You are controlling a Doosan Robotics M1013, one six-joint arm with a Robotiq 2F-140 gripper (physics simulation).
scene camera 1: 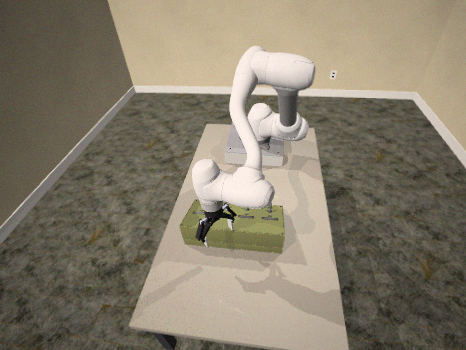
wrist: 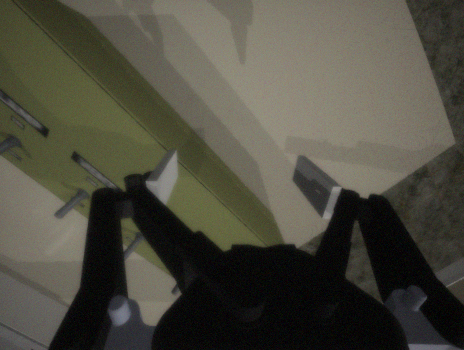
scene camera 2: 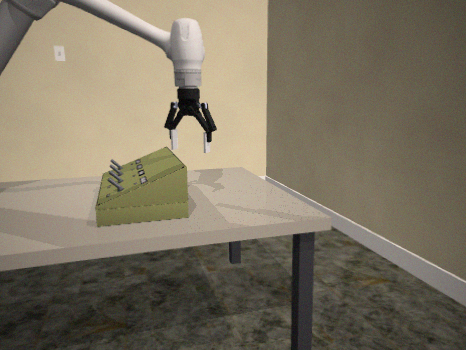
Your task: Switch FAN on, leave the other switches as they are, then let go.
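Observation:
A green sloped switch box (scene camera 1: pixel 240 241) (scene camera 2: pixel 160 200) (wrist: pixel 60 85) stands on the table. Several grey levers rise from its face; one lever (wrist: pixel 72 203) is near the left finger in the wrist view, and another lever (wrist: pixel 10 143) is at the left edge. In scene camera 2 the levers lean roughly alike. Dark label plates show, but their words are not readable, so I cannot tell which is FAN. My gripper (scene camera 1: pixel 218 236) (scene camera 2: pixel 190 150) (wrist: pixel 237 165) is open and empty, above the box's high edge, touching nothing. It hides part of the face.
The pale table (scene camera 1: pixel 225 300) (scene camera 2: pixel 240 220) (wrist: pixel 325 75) carries the box and the arm's grey base plate (scene camera 1: pixel 255 158), which stands behind the box in scene camera 1. The table's edge shows at the right in the wrist view. The white arm reaches over the box from its base.

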